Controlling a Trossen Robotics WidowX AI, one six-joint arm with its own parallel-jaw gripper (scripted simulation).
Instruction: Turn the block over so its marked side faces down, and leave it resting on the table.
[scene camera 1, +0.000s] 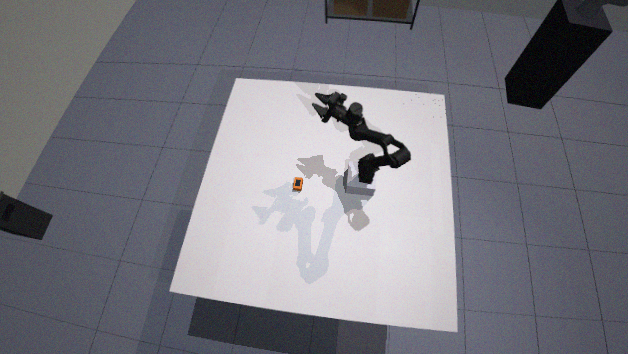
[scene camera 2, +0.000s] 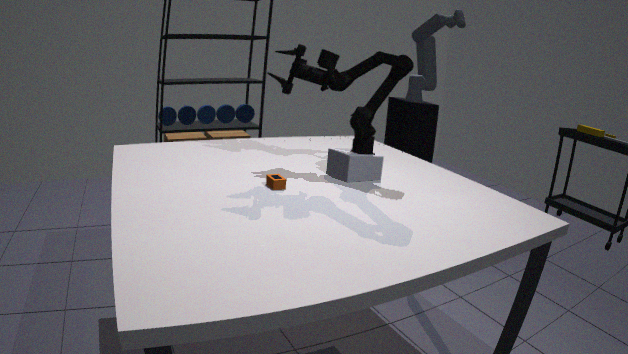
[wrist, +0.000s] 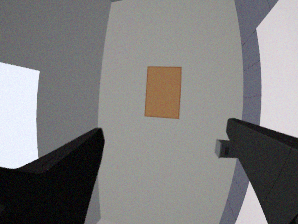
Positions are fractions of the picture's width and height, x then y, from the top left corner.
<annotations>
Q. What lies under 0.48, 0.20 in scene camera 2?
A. My gripper.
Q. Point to my gripper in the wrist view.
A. At 0.56, 0.58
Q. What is my gripper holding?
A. Nothing.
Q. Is my gripper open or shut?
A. Open.
</annotations>
